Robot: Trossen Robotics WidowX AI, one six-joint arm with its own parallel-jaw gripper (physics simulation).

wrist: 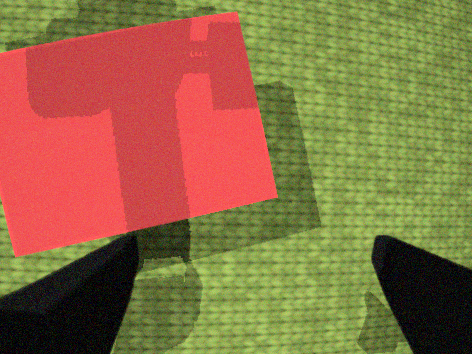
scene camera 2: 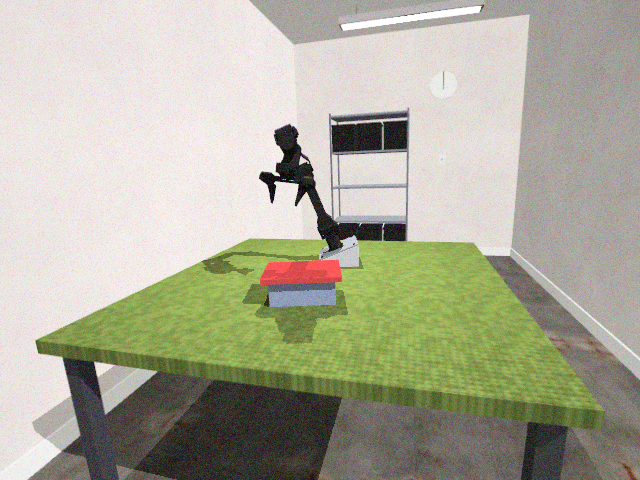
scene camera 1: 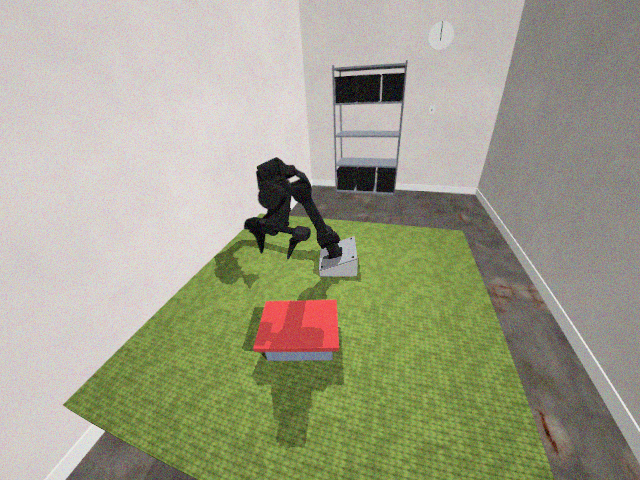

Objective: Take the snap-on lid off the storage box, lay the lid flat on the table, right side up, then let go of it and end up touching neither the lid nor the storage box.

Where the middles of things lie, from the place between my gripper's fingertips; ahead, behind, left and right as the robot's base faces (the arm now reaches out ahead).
Labels:
The red lid (scene camera 1: 286,326) lies 21 cm below my hand, 8 cm ahead of it and 6 cm to the left of it.

